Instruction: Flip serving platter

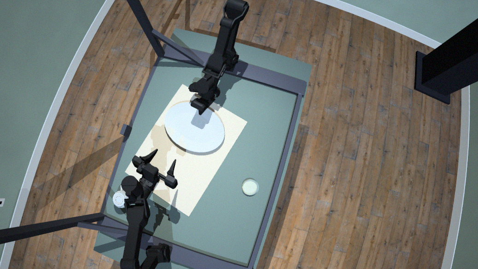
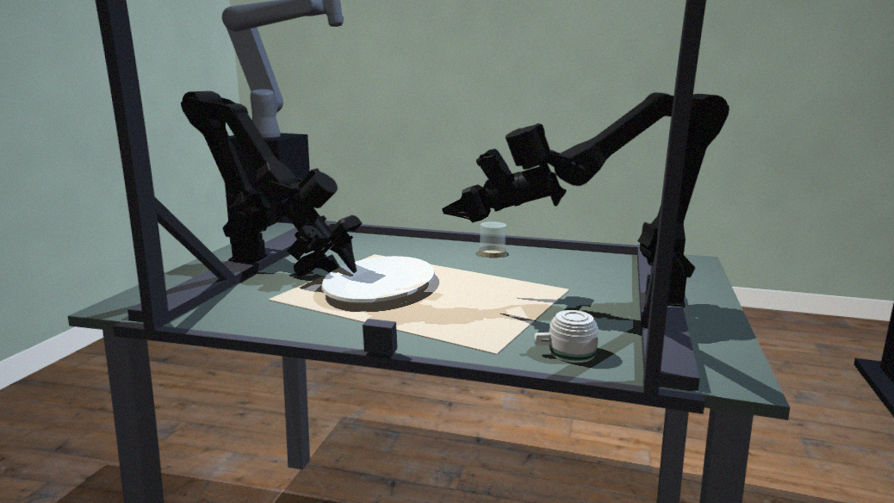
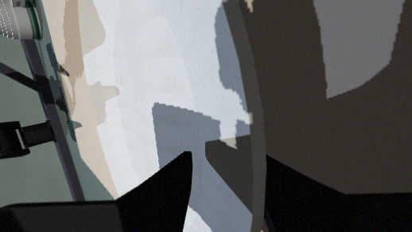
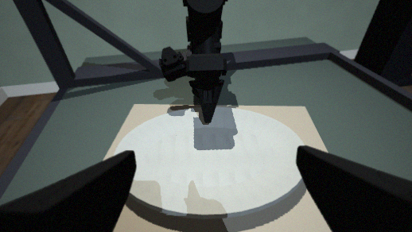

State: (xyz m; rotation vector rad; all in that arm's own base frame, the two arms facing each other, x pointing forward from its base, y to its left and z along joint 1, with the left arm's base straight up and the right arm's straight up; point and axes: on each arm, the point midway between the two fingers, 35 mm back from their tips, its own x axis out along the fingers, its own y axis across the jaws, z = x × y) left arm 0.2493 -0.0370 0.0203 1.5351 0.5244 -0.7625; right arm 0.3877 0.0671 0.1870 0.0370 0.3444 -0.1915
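Note:
Now: the white oval serving platter 10 mm behind my left hand, 100 mm to the right of it and 30 mm below it. Also, from my left hand: cream drying mat 30 mm behind, 200 mm to the right, 40 mm below; white ribbed mug 220 mm behind, 520 mm to the right.
Right now the white oval serving platter is 200 mm to the left of my right hand, 190 mm below it and 30 mm ahead of it. Round my right hand: cream drying mat: 210 mm below, 90 mm to the left, 20 mm ahead; white ribbed mug: 230 mm to the right, 180 mm behind, 170 mm below.

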